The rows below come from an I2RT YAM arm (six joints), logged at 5 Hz.
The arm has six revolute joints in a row. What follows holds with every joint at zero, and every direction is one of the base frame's.
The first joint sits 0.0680 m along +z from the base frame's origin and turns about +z.
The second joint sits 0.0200 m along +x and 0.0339 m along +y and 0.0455 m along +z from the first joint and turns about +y.
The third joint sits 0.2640 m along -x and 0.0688 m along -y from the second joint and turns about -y.
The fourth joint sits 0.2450 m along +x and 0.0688 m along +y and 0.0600 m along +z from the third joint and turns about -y.
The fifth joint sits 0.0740 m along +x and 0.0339 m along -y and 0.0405 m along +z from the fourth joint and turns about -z.
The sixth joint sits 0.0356 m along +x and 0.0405 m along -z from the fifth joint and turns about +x.
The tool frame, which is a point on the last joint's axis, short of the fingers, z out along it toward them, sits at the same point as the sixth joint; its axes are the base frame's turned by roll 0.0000, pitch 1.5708 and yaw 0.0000 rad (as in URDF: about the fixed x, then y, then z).
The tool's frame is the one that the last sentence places.
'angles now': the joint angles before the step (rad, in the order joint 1, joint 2, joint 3, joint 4, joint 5, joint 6). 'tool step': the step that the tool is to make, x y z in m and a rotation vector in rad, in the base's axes. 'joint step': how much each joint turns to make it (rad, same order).
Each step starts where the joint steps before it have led.
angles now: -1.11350 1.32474 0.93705 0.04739 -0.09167 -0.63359
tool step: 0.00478 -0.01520 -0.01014 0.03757 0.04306 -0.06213
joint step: -0.00028 0.07416 0.03891 -0.01740 0.06564 0.00159
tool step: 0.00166 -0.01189 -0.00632 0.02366 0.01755 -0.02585
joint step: -0.00936 0.05254 0.03065 -0.00703 0.01729 0.00153
